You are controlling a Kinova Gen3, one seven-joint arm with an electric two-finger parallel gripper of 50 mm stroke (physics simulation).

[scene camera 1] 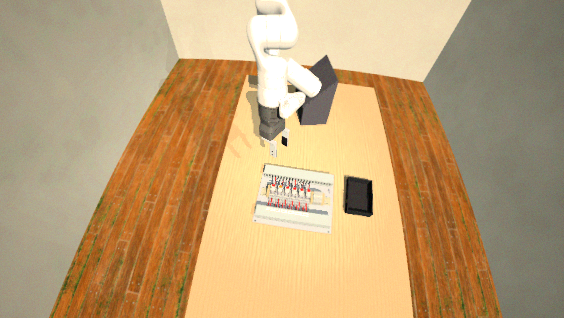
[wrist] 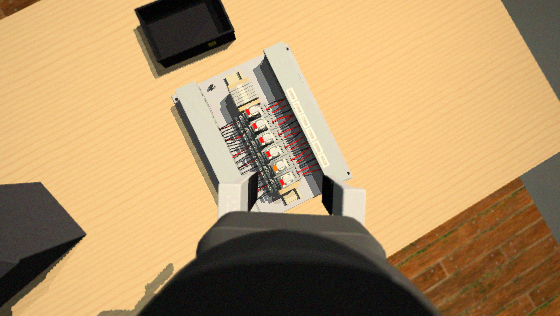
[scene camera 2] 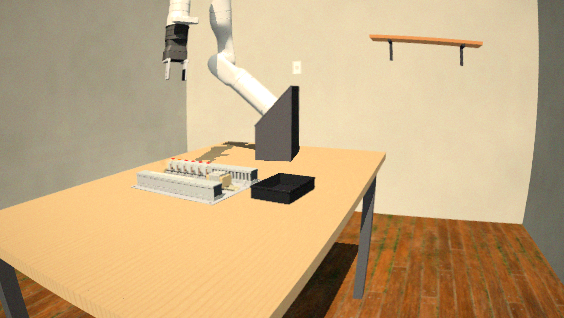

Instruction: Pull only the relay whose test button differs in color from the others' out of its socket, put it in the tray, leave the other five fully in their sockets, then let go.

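Seen in the pictures: gripper, fingertip midpoint: [scene camera 1: 279, 150] [wrist: 289, 187] [scene camera 2: 175, 79]; arm's base, origin of the base link: [scene camera 1: 313, 88] [scene camera 2: 271, 108].
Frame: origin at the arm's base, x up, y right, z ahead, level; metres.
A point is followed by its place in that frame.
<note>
The relay with the orange test button [scene camera 1: 281, 187] {z 0.462, x -0.127, y 0.110 m} [wrist: 280, 167] {z 0.467, x -0.128, y 0.117 m} stands second from the left in the row in scene camera 1, in its socket. The other relays [scene camera 1: 295, 189] {z 0.466, x -0.127, y 0.053 m} [wrist: 265, 139] {z 0.469, x -0.127, y 0.059 m} have red buttons and stand in the same row. The row also shows in scene camera 2, where the orange button cannot be told apart. The black tray [scene camera 1: 358, 214] {z 0.533, x -0.179, y -0.218 m} [scene camera 2: 270, 194] {z 0.531, x -0.176, y -0.222 m} [wrist: 190, 54] {z 0.426, x -0.183, y -0.174 m} stands beside the panel [scene camera 1: 290, 225] {z 0.595, x -0.192, y 0.060 m} [wrist: 212, 100] {z 0.418, x -0.192, y -0.073 m} and looks empty. My gripper [scene camera 1: 279, 146] {z 0.455, x 0.119, y 0.127 m} [scene camera 2: 175, 79] {z 0.455, x 0.119, y 0.127 m} [wrist: 289, 187] {z 0.455, x 0.119, y 0.127 m} is open and empty, pointing down, high above the table and behind the panel in scene camera 1.
Pale wiring ducts [scene camera 1: 300, 173] [scene camera 2: 175, 184] {z 0.586, x -0.166, y 0.035 m} [wrist: 312, 110] {z 0.579, x -0.152, y 0.053 m} run along both sides of the relay row. A cream terminal block [scene camera 1: 317, 198] {z 0.487, x -0.149, y -0.039 m} [scene camera 2: 220, 178] {z 0.503, x -0.158, y -0.062 m} [wrist: 243, 94] {z 0.477, x -0.148, y -0.039 m} sits at the row's tray-side end. The dark wedge-shaped arm base [scene camera 1: 318, 102] {z 0.055, x -0.034, y -0.028 m} [scene camera 2: 274, 135] {z 0.054, x -0.098, y -0.035 m} [wrist: 35, 220] {z 0.057, x -0.129, y -0.016 m} stands farther back on the table.
</note>
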